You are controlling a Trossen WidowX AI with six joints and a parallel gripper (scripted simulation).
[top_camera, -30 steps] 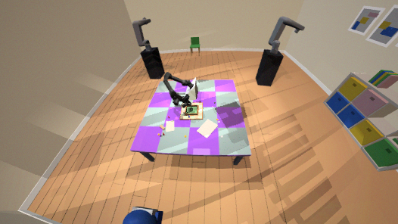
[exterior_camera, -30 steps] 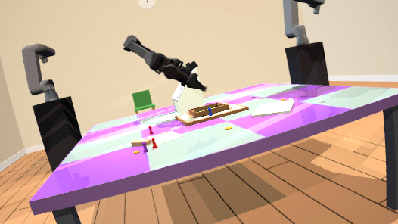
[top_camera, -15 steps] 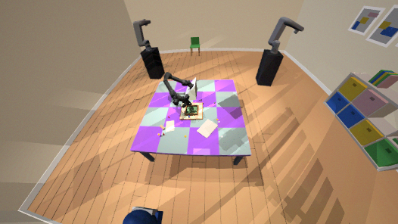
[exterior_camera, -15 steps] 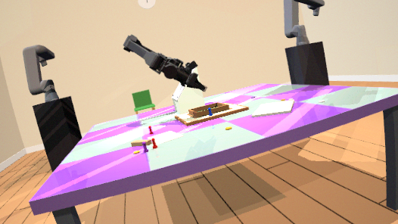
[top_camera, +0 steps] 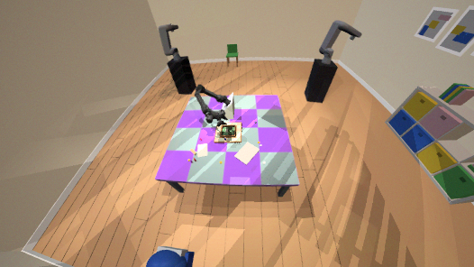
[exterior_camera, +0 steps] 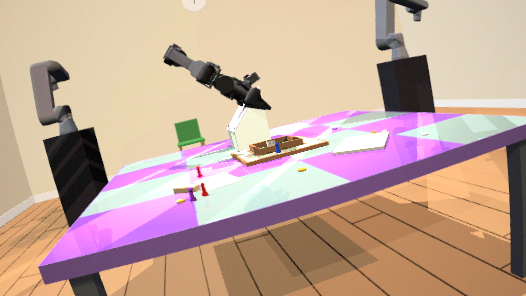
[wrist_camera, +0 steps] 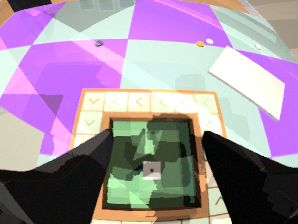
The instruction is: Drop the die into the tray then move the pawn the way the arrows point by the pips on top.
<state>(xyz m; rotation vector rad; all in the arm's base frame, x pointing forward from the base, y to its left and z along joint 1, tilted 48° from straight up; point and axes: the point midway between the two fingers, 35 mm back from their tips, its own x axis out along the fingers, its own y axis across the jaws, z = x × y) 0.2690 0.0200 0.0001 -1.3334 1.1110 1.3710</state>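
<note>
My gripper tip is now 12 cm short of the blue pawn, 12 cm above it and 1 cm to the left of it. Round my gripper tip: small tan card (31 cm ahead, 30 cm to the right, 14 cm below); pale die (13 cm below, 2 cm to the right); flat white sheet (24 cm ahead, 23 cm to the left, 15 cm below).
</note>
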